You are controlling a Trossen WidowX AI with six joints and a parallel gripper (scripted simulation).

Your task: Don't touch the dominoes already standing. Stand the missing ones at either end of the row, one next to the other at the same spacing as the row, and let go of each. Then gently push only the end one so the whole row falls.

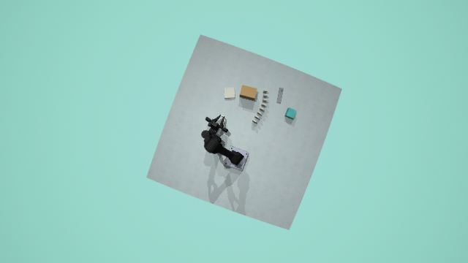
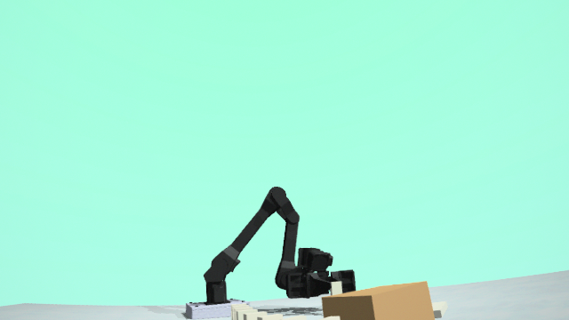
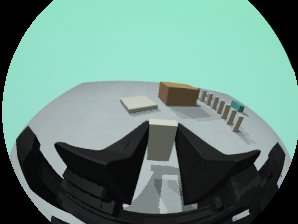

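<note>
Now: gripper tip 190 mm short of the flat cream tile, 60 mm above it and 30 mm to the right of it. From my gripper tip the other things lie so: teal cube 490 mm to the right, 230 mm ahead, 50 mm below; tan box 250 mm ahead, 110 mm to the right, 30 mm below; grey bar 360 mm to the right, 340 mm ahead, 60 mm below.
</note>
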